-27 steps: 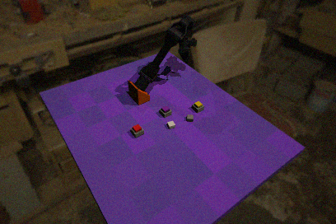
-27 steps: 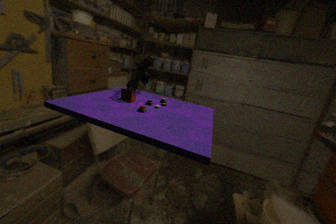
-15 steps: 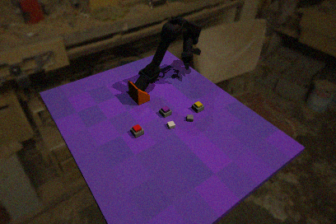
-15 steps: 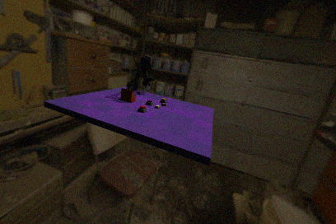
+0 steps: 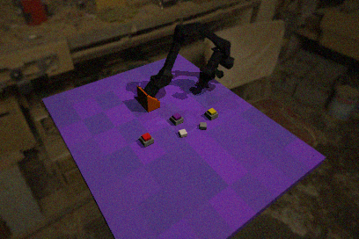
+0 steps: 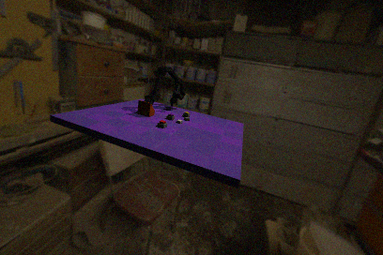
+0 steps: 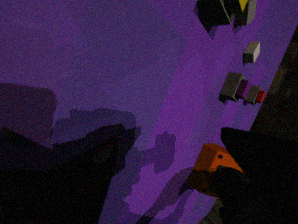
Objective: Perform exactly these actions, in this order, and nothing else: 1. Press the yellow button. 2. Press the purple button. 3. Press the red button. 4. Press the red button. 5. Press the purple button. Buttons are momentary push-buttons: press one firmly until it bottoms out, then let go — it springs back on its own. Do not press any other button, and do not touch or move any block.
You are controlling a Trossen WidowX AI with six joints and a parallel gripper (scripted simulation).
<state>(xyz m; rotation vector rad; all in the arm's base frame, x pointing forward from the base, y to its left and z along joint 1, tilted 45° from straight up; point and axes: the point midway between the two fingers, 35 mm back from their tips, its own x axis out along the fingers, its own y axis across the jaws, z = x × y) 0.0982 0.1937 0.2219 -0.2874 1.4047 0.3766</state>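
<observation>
My gripper tip is 17 cm short of the yellow button, 7 cm to the left of it and 3 cm above it. The rest, counted from my gripper tip: grey block: 20 cm ahead, 15 cm to the right, 5 cm below; then white block: 19 cm ahead, 26 cm to the right, 5 cm below; then purple button: 10 cm ahead, 23 cm to the right, 3 cm below.
</observation>
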